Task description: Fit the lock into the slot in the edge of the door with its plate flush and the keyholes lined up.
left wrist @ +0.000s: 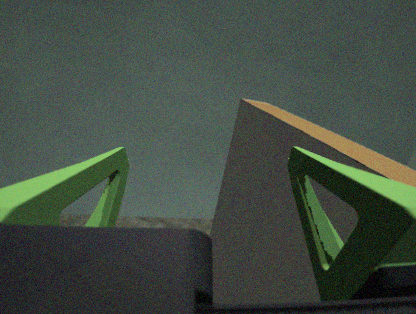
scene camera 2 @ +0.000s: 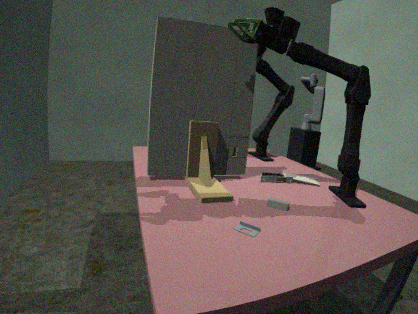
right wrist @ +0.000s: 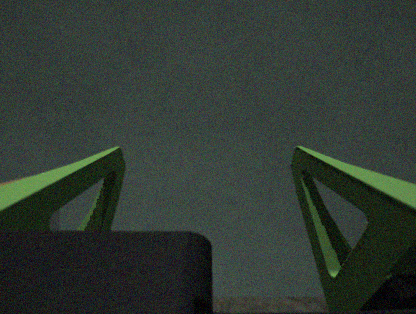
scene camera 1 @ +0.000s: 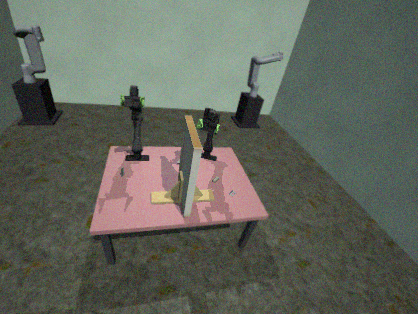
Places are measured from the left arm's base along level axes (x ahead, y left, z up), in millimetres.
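Pixels of known places: left gripper, between the fingertips: (left wrist: 208, 156) (scene camera 2: 230, 22) (scene camera 1: 209, 129); right gripper, between the fingertips: (right wrist: 208, 156) (scene camera 1: 131, 99); left arm's base, origin of its link: (scene camera 2: 345, 197) (scene camera 1: 206, 156); right arm's base, origin of its link: (scene camera 2: 260, 157) (scene camera 1: 137, 158).
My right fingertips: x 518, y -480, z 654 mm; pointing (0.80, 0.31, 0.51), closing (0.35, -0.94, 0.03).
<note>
Ahead of a thing's pixels: the offset from my right fingertips to its top centre. Level surfaces: height alone.
The grey door @(55 mm ahead, 395 mm left, 84 mm down) (scene camera 1: 192, 175) (scene camera 2: 200, 75) (left wrist: 260, 225) stands upright in a wooden stand (scene camera 1: 205, 195) (scene camera 2: 215, 190). A keyhole (scene camera 2: 234, 151) shows low near its right edge in scene camera 2; the slot in the edge is hidden. A grey metal piece with brassy details, apparently the lock @(256 mm back, 325 mm left, 628 mm down) (scene camera 2: 271, 177), lies on the table right of the door. My left gripper (scene camera 1: 208, 127) (scene camera 2: 238, 30) (left wrist: 208, 156) is open and empty, high near the door's top. My right gripper (scene camera 1: 133, 102) (right wrist: 208, 156) is open and empty, raised above the table's back left in scene camera 1.
On the pink table @(654 mm down) (scene camera 1: 140, 217) (scene camera 2: 200, 270) lie a pale wedge-like piece @(382 mm back, 306 mm left, 632 mm down) (scene camera 2: 304, 179), a small grey block @(210 mm back, 610 mm left, 632 mm down) (scene camera 1: 215, 179) (scene camera 2: 278, 204), a grey plate with a cutout @(101 mm back, 763 mm left, 644 mm down) (scene camera 1: 232, 192) (scene camera 2: 248, 229) and a small dark piece @(18 mm back, 115 mm right, 578 mm down) (scene camera 1: 122, 172). Two grey arms stand on black pedestals (scene camera 1: 35, 102) (scene camera 1: 249, 110) behind.
</note>
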